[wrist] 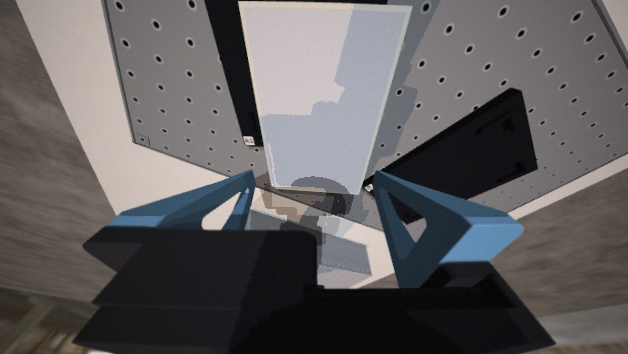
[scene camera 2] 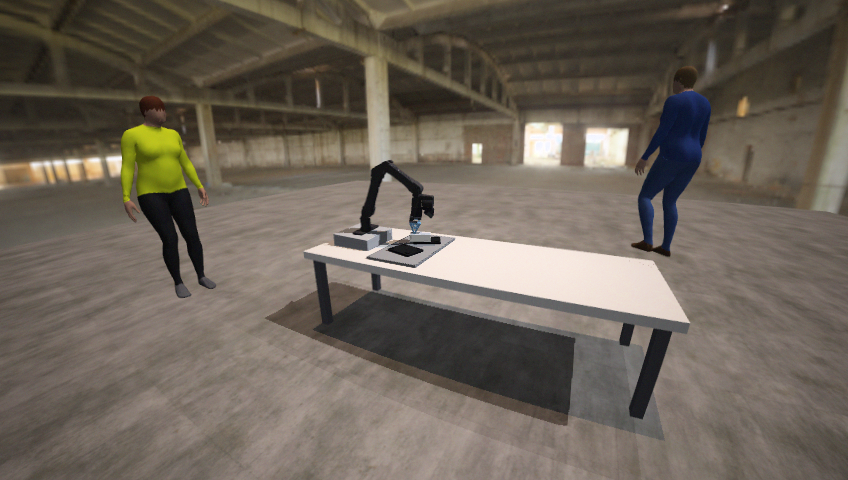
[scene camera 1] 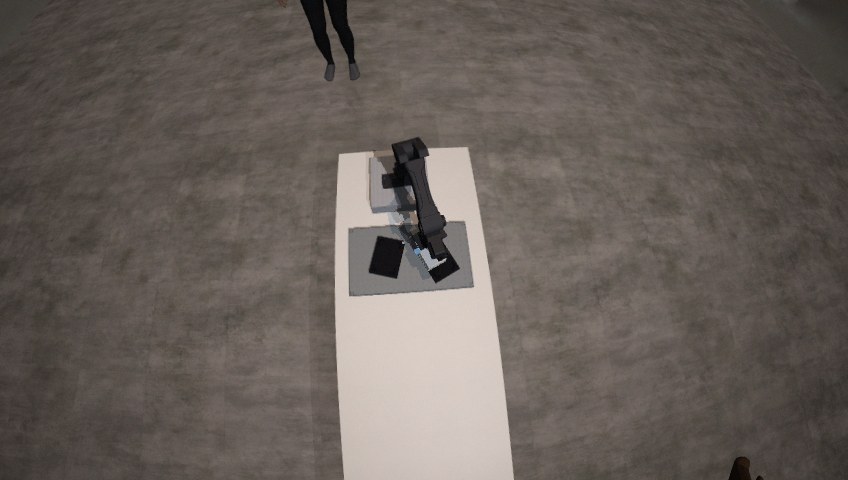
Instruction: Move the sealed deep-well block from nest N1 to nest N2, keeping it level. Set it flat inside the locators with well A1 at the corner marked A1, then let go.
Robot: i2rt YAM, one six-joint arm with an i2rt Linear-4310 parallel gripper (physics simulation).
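Frame: origin at the arm's base, x ahead, y left, z up, level; metres.
Seen in the pictures: gripper, fingertip midpoint: (wrist: 314,176) (scene camera 2: 414,231); arm's base, origin of the base link: (scene camera 2: 366,230) (scene camera 1: 404,179).
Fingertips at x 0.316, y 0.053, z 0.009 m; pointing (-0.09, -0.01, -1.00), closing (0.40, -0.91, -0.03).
Pixels of each thing's top centre, then the offset from my fingertips to it. "spot": a spot on its surface instead. Level surfaces: height alone.
- white sealed block, middle of its top: (wrist: 319,131) (scene camera 1: 429,250) (scene camera 2: 420,232) 0.033 m ahead, 0.011 m left, 0.008 m down
- label A1, surface spot: (wrist: 249,141) spot: 0.030 m back, 0.064 m left, 0.056 m down
- small label, surface spot: (wrist: 369,188) spot: 0.032 m back, 0.092 m right, 0.056 m down
- grey perforated board, middle of its top: (wrist: 390,137) (scene camera 1: 409,257) (scene camera 2: 414,246) 0.034 m ahead, 0.074 m right, 0.068 m down
- white table, its level: 0.081 m down
The white sealed block (scene camera 1: 429,260) (scene camera 2: 420,237) (wrist: 320,100) lies partly over one black nest (scene camera 1: 446,274) (scene camera 2: 436,240) (wrist: 232,75) and overhangs its side and near end. A label A1 (wrist: 249,141) shows at that nest's corner in the wrist view. The other black nest (scene camera 1: 386,256) (scene camera 2: 405,250) (wrist: 470,150) holds nothing visible; a small label (wrist: 369,188) at its corner is not readable. I cannot tell which nest is N1 or N2, nor whether the block lies level. My gripper (scene camera 2: 414,230) (wrist: 314,176) is open and empty, above the block's near end.
The grey perforated board (scene camera 1: 363,285) (scene camera 2: 416,259) (wrist: 175,100) carries both nests on the white table (scene camera 1: 416,368) (scene camera 2: 535,273). The arm's grey base block (scene camera 1: 380,196) (scene camera 2: 355,240) stands behind the board. Two people (scene camera 2: 157,160) (scene camera 2: 678,136) stand away from the table.
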